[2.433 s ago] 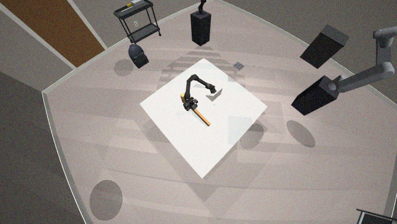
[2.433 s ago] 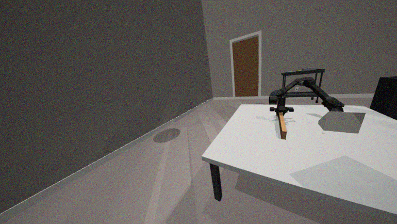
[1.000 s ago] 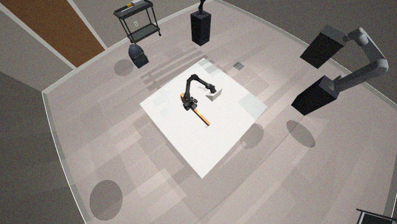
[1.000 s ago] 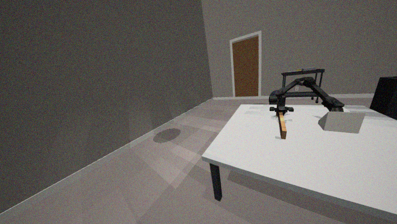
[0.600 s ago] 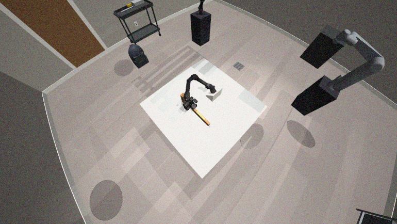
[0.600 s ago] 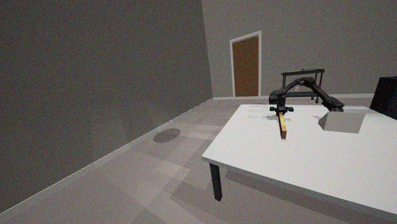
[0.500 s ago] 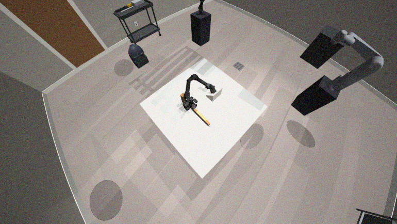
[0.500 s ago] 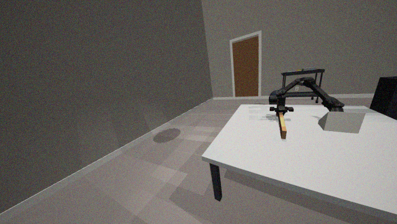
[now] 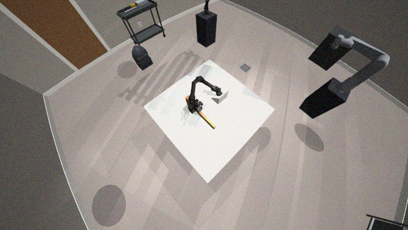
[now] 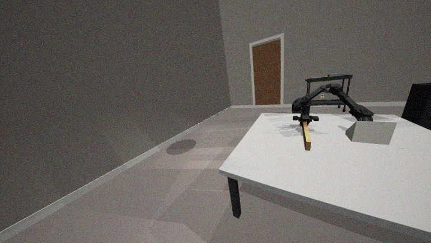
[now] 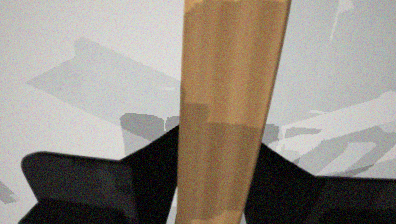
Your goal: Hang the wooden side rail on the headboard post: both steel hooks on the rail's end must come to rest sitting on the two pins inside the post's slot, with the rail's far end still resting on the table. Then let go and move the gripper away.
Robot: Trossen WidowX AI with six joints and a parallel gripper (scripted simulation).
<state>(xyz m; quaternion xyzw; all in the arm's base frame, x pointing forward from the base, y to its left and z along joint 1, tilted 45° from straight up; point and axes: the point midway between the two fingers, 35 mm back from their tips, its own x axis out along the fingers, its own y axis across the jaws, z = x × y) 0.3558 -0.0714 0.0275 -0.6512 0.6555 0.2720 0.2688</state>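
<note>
The headboard post is 15 cm to the right of my gripper tip and 4 cm above it.
</note>
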